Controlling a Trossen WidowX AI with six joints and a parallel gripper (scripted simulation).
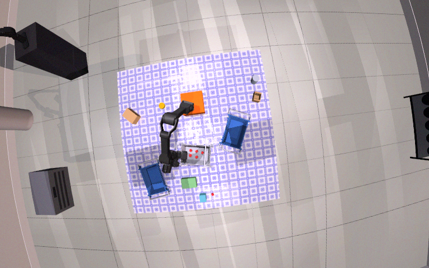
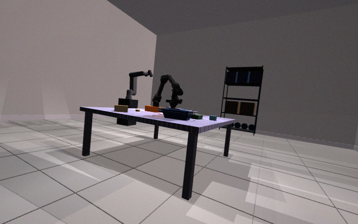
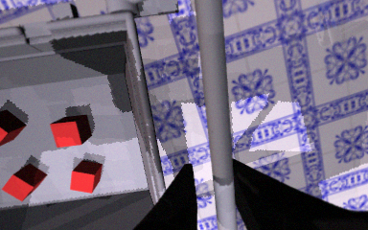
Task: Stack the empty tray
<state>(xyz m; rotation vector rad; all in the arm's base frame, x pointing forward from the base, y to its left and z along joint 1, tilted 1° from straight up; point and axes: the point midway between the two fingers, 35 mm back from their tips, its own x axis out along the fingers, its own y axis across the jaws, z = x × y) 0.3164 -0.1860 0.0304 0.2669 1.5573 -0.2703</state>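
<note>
My gripper tip is now 4 cm past the blue tray, 47 cm to the right of it and 2 cm above it. From my gripper tip the other things lie so: yellow disc 41 cm behind, 4 cm to the right, 5 cm below; teal block 41 cm ahead, 9 cm to the left, 4 cm below; green block 26 cm ahead, 1 cm to the left, 4 cm below.
</note>
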